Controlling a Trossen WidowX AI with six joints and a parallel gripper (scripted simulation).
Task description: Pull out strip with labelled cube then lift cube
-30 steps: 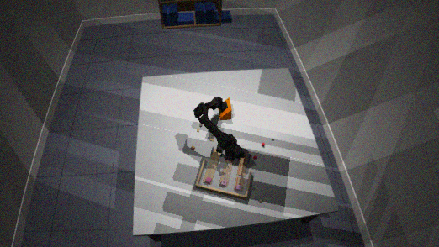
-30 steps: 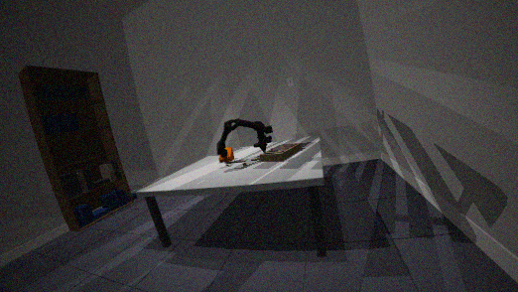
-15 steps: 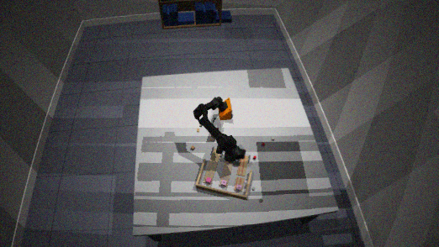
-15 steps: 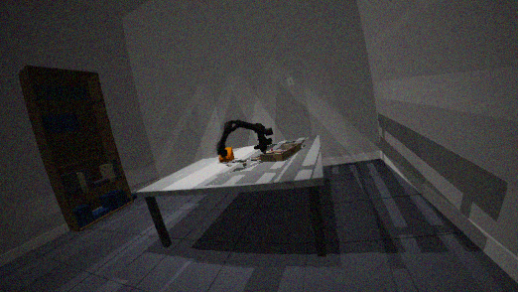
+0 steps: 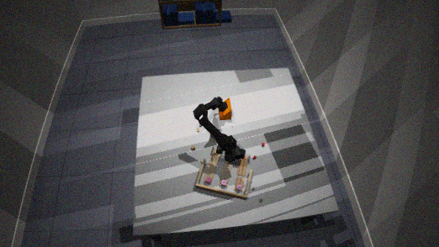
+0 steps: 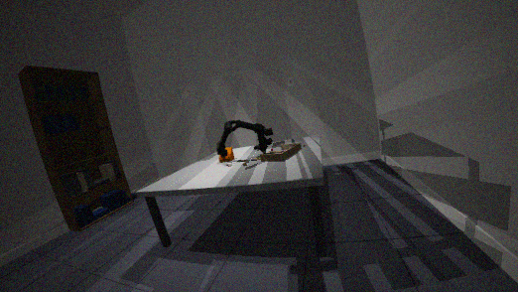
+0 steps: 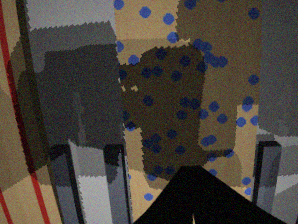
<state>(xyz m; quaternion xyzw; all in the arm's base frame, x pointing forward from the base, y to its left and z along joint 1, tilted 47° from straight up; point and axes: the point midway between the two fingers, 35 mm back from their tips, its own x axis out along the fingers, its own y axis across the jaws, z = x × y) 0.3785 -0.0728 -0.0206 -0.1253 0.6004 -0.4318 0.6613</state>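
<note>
My gripper tip is now 90 mm short of the strip and 40 mm to the left of it.
</note>
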